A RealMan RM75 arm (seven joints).
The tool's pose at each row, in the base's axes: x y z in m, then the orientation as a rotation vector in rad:
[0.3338 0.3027 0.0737 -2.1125 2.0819 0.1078]
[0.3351 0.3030 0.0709 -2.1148 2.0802 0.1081]
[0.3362 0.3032 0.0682 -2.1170 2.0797 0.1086]
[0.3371 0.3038 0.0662 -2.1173 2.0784 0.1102]
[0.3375 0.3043 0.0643 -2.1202 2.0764 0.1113]
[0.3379 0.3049 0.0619 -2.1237 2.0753 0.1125]
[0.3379 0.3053 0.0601 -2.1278 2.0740 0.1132]
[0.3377 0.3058 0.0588 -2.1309 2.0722 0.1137]
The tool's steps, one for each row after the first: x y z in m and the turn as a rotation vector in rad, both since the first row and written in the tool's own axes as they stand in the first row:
[0.0002 -0.0011 0.0029 -0.0006 0.0001 -0.0019]
[0.0005 -0.0020 0.0057 -0.0018 0.0007 -0.0031]
[0.0003 -0.0028 0.0078 -0.0022 -0.0005 -0.0037]
[0.0001 -0.0030 0.0098 -0.0034 -0.0006 -0.0060]
[0.0000 -0.0033 0.0123 -0.0054 0.0000 -0.0080]
[-0.0001 -0.0031 0.0141 -0.0074 0.0010 -0.0104]
[-0.0004 -0.0028 0.0154 -0.0085 0.0014 -0.0127]

